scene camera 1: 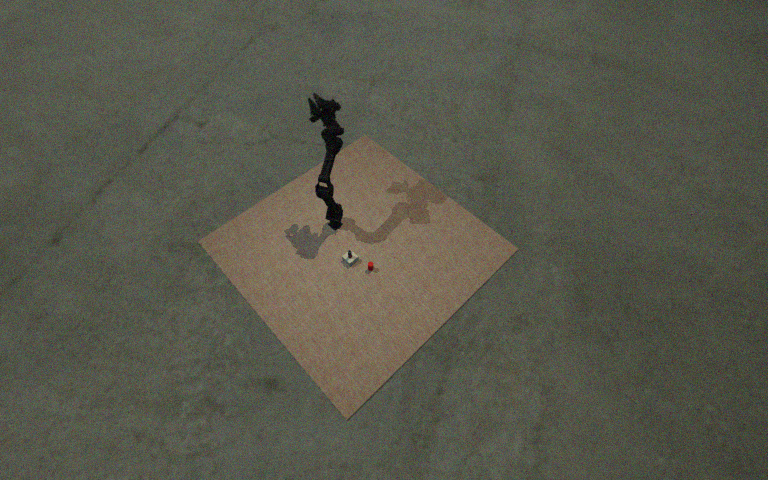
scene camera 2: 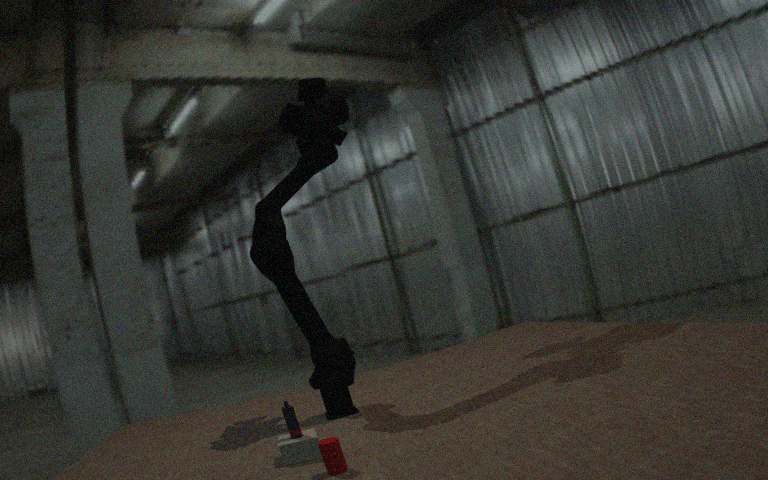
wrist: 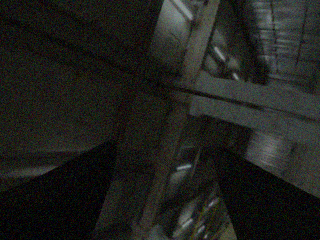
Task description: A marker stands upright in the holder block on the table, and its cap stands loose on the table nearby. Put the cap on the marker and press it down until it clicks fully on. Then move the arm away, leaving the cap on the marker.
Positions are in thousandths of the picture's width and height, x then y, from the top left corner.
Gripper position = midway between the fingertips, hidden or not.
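I can see my gripper (scene camera 2: 394,218), and I see the same gripper (wrist: 523,635) here as well.
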